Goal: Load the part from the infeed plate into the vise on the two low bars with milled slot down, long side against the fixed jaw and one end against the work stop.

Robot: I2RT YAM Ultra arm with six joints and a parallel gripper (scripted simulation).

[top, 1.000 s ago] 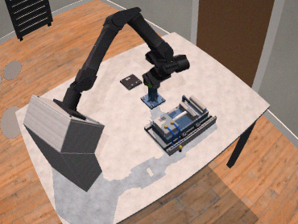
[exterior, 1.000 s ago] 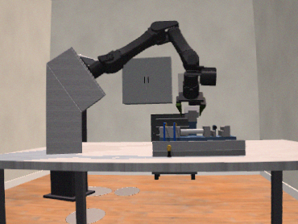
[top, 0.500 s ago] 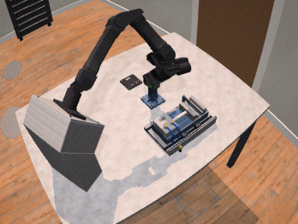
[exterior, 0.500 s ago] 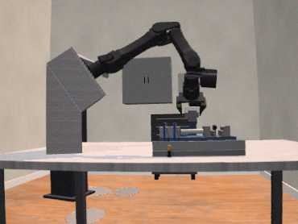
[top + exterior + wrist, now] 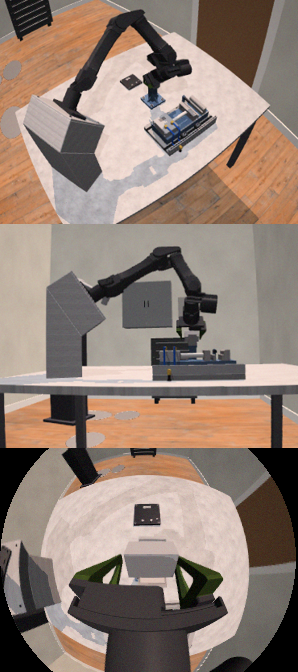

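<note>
Now: the grey part 1 cm to the left of my hand. The rest, counted from my hand: dark infeed plate: 5 cm behind, 17 cm to the left, 15 cm below; then moving jaw: 10 cm ahead, 19 cm to the right, 7 cm below; then air cylinder rod: 5 cm ahead, 20 cm to the right, 7 cm below.
</note>
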